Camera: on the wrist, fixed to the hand. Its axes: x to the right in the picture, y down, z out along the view.
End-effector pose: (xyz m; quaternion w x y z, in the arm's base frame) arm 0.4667 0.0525 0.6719 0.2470 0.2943 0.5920 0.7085
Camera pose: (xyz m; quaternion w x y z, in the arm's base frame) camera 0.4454 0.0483 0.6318 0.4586 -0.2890 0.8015 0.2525
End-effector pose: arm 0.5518 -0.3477 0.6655 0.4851 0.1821 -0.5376 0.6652
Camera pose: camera 0.5875 -0.3258 0.6836 0.8479 0.4502 -0.0038 0.2800
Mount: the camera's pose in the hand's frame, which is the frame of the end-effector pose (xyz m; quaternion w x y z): 0.0071 -0.0387 -0.0231 0.6816 0.2120 0.2055 -0.6695
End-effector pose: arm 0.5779 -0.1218 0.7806 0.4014 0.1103 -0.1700 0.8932
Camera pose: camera 0.6011 -0.0839 0.7701 0.8832 0.0905 0.2298 0.3988
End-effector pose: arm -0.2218 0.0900 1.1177 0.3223 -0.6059 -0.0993 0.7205
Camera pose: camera -0.1872 0.1183 1.1269 0.8509 -0.4262 -0.2544 0.1719
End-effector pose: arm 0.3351 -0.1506 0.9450 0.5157 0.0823 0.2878 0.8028
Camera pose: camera 0.3522 -0.1414 0.9037 0.8124 -0.1922 0.5274 0.1578
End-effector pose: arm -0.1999 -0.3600 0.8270 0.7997 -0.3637 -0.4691 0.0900
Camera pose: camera -0.1848 -0.3959 0.8508 0.7789 0.2172 -0.3798 -0.4494
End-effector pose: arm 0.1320 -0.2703 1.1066 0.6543 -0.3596 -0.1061 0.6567
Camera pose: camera 0.1772 -0.2666 1.1112 0.9837 -0.1703 -0.0394 -0.0419
